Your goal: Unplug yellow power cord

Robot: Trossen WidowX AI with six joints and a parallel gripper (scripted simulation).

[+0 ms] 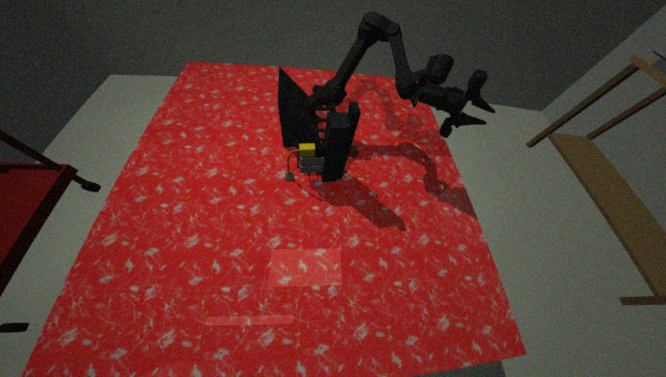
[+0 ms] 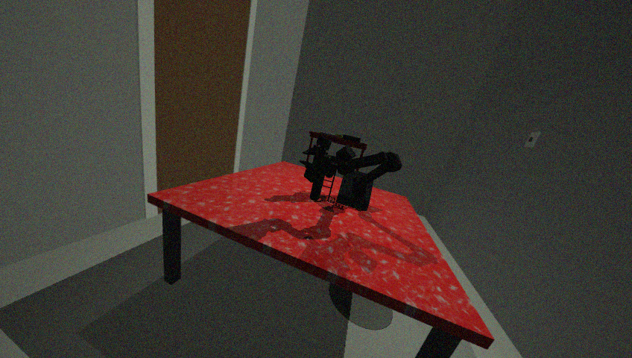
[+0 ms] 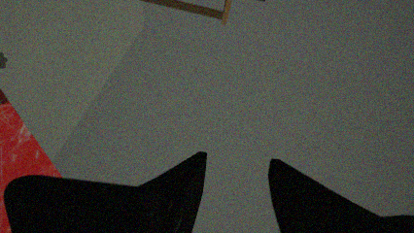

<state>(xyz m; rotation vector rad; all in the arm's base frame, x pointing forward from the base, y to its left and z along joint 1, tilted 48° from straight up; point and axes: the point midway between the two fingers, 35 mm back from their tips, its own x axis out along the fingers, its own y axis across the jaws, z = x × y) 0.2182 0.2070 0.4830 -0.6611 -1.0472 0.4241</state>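
Right now my gripper tip is 480 mm to the left of the yellow plug, 160 mm above it and 50 mm short of it.
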